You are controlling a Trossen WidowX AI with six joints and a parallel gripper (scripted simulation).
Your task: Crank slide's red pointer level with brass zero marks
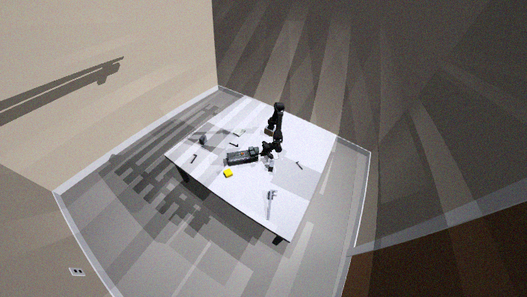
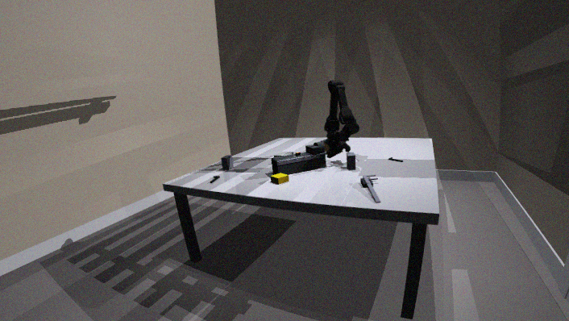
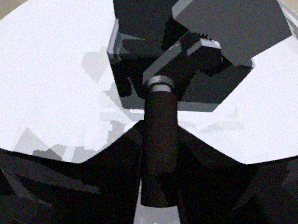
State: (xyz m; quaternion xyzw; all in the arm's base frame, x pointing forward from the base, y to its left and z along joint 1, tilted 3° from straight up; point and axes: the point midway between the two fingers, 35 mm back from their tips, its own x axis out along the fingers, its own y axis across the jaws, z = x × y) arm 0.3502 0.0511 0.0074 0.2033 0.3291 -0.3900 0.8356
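Now: the red pointer 13 cm to the right of my gripper tip, 8 cm ahead of it and 4 cm above it. The rest, counted from my gripper tip: yellow block (27 cm ahead, 18 cm to the right, 2 cm below); then dark crank handle (3 cm above, 1 cm to the left, 1 cm behind).
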